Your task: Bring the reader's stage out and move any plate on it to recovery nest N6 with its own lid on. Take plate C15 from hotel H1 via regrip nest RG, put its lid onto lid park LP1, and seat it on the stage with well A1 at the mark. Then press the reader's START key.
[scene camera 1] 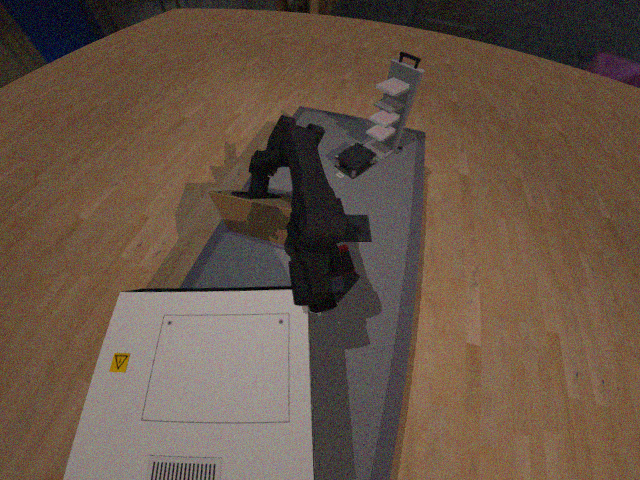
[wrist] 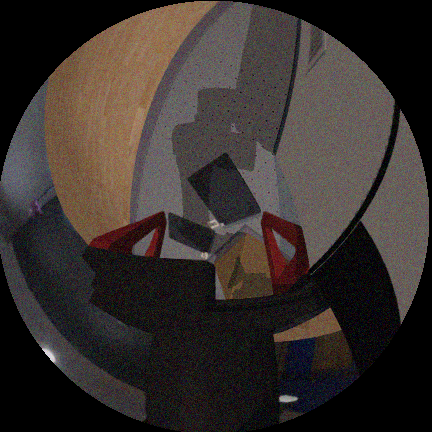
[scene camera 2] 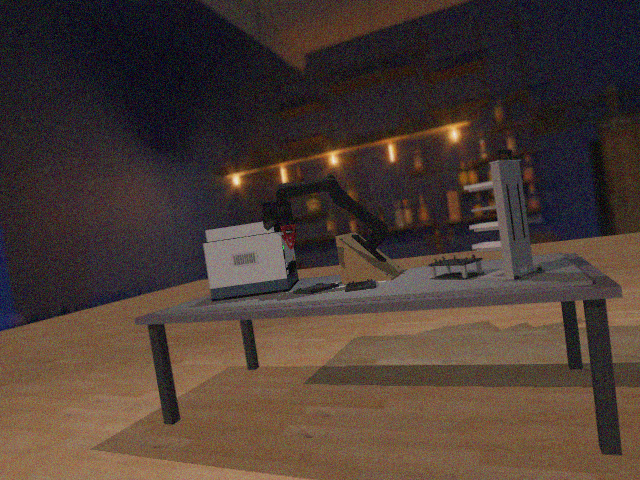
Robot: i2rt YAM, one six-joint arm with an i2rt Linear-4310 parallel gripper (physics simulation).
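Places are measured from the arm's base along level axes (x down, y right, z back), in millimetres.
Where they show: gripper, fingertip midpoint: (wrist: 213,216) (scene camera 2: 291,245); arm's base at its link origin: (scene camera 1: 257,196) (scene camera 2: 368,248).
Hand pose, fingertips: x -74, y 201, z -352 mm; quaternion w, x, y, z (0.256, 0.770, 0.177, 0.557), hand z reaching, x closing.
Each offset is from my fingertips to the centre of the thing. "spot": to the spot under its first point.
My gripper (scene camera 2: 288,236) (wrist: 213,216) is open and empty, with red fingers wide apart. It hangs high over the bench beside the white reader @(dx +38, dy +309, dz +111 mm) (scene camera 1: 227,366) (scene camera 2: 245,260) (wrist: 345,150). The reader's stage and START key do not show. Below the fingers in the wrist view lie a larger dark rectangular pad @(spot: dx +191, dy -68, dz +7 mm) (wrist: 225,187) and a smaller dark pad @(spot: dx +193, dy -273, dz +25 mm) (wrist: 191,232); their small labels are unreadable. The hotel @(dx -12, dy -860, dz +45 mm) (scene camera 1: 410,103) (scene camera 2: 511,217) stands at the bench's far end with pale plates, among them a top one @(dx -128, dy -822, dz +60 mm) (scene camera 1: 392,86) and a lowest one @(dx +85, dy -822, dz +60 mm) (scene camera 1: 381,132). Plate labels are unreadable.
A dark raised nest on posts @(spot: dx +143, dy -628, dz +118 mm) (scene camera 1: 355,159) (scene camera 2: 455,262) stands in front of the hotel. The wooden arm mount (scene camera 1: 258,219) (scene camera 2: 361,258) (wrist: 247,265) stands between nest and reader. The reader's tall side rises close beside the gripper. The grey bench (scene camera 1: 392,206) (scene camera 2: 413,299) has a raised-looking edge.
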